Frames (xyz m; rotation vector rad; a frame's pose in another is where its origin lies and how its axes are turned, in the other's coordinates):
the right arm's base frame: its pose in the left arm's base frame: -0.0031 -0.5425 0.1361 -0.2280 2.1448 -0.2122
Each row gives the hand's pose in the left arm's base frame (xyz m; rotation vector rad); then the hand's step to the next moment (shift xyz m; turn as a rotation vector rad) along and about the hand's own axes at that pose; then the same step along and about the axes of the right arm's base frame.
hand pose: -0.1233 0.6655 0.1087 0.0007 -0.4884 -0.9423
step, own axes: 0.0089 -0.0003 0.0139 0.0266 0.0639 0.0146
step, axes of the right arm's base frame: -0.0109 -0.0077 -0.0097 -0.0656 0.0064 0.0257
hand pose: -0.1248 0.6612 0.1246 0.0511 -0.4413 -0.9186
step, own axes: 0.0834 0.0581 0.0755 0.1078 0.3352 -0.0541
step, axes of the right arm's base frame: -0.1162 -0.0491 -0.0108 -0.2601 0.0675 0.2339
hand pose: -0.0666 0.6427 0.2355 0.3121 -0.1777 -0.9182
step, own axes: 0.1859 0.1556 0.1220 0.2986 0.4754 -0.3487
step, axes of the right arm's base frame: -0.2220 -0.1378 0.0734 -0.2389 0.0794 0.6111
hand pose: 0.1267 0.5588 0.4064 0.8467 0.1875 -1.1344
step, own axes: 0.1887 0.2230 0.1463 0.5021 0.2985 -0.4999
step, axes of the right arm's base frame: -0.1672 -0.2386 0.1479 0.0299 0.0828 0.7638
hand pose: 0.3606 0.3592 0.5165 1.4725 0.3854 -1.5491
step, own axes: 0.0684 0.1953 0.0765 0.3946 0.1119 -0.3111
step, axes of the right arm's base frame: -0.0387 -0.1958 0.0940 0.1226 0.0843 0.4928
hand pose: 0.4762 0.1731 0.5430 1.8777 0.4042 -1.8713
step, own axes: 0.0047 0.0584 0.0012 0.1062 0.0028 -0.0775
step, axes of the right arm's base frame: -0.0048 -0.0521 0.0264 0.0409 0.0444 0.1168
